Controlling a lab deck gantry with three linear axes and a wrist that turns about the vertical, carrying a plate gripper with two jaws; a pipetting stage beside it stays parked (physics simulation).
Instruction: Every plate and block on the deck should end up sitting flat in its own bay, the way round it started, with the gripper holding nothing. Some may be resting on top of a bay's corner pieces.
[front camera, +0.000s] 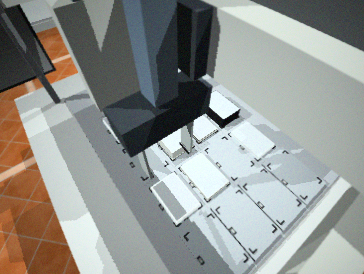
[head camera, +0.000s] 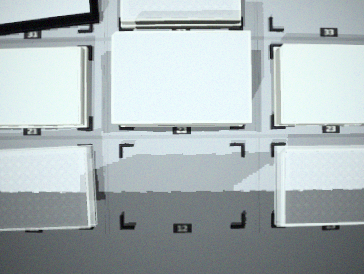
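Pixels of known places: gripper, fingertip midpoint: (front camera: 167, 160); robot's base, link origin: (front camera: 102, 120).
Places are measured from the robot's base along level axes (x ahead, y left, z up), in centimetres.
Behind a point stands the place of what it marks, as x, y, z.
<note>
My gripper (front camera: 170, 164) @(35.8, 5.1, 15.7) is open, its jaws apart over the deck near bays 12 and 22, with no plate seen between them; its height is hard to tell. A tall white block (front camera: 170, 142) @(25.6, 12.6, 4.2) (head camera: 181, 77) @(22.8, 14.9, 4.2) sits square in bay 22, partly hidden behind the jaws in the front view. A clear plate (head camera: 45, 187) @(8.9, 4.6, 1.7) in bay 11 is slightly turned and overlaps its right corner pieces. A black-rimmed plate (head camera: 42, 7) @(8.5, 23.1, 1.6) at bay 31 is also skewed. White plates sit square in bay 21 (head camera: 40, 87) @(8.3, 14.8, 1.4) and bay 23 (front camera: 204, 175) @(39.6, 14.7, 1.4) (head camera: 322, 85) @(37.4, 14.8, 1.4). A plate (front camera: 176, 198) @(40.1, 4.1, 1.4) (head camera: 322, 187) @(37.3, 4.3, 1.4) lies in bay 13.
Behind the block a pale plate (front camera: 204, 127) @(26.1, 26.6, 1.4) (head camera: 181, 7) @(22.9, 22.9, 1.4) lies in bay 32. A black-sided block (front camera: 224, 105) @(24.3, 37.3, 4.2) stands farther back, and a white plate (front camera: 253, 140) @(40.1, 35.9, 1.4) lies toward the right wall (front camera: 280, 80). Corner pieces of bay 12 (head camera: 126, 222) @(16.7, 0.4, 0.0) show in front of the tall block.
</note>
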